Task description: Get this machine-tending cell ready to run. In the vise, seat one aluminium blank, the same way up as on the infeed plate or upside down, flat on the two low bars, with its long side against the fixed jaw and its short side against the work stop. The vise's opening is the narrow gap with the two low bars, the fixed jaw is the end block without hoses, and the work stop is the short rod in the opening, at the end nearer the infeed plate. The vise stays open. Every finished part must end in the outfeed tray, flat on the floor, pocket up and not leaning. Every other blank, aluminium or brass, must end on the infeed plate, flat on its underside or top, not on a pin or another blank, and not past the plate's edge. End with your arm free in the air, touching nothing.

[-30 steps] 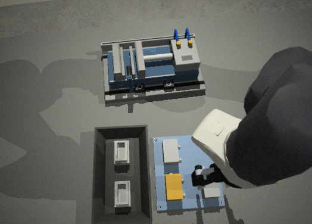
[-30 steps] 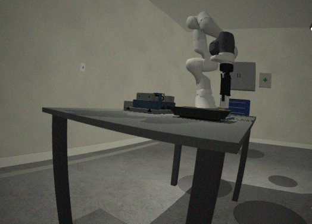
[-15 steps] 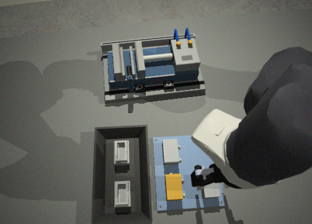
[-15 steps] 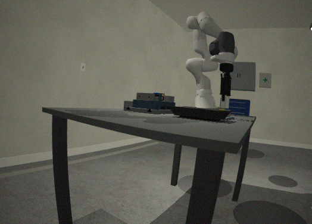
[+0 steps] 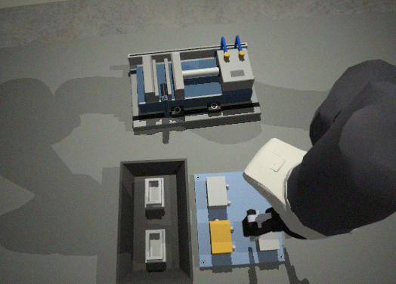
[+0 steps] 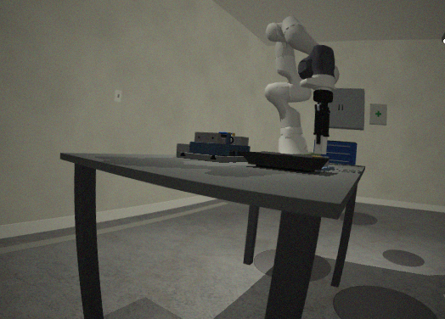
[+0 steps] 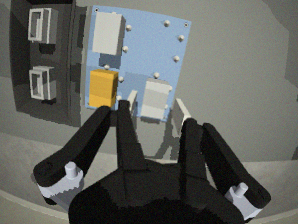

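Right now the work stop is 310 mm to the right of my hand, 190 mm ahead of it and 10 mm above it. From my hand the other things lie so: hose block: 360 mm to the right, 20 mm ahead; brass blank: 90 mm ahead, 60 mm below; vise: 360 mm to the right, 120 mm ahead, 40 mm below.
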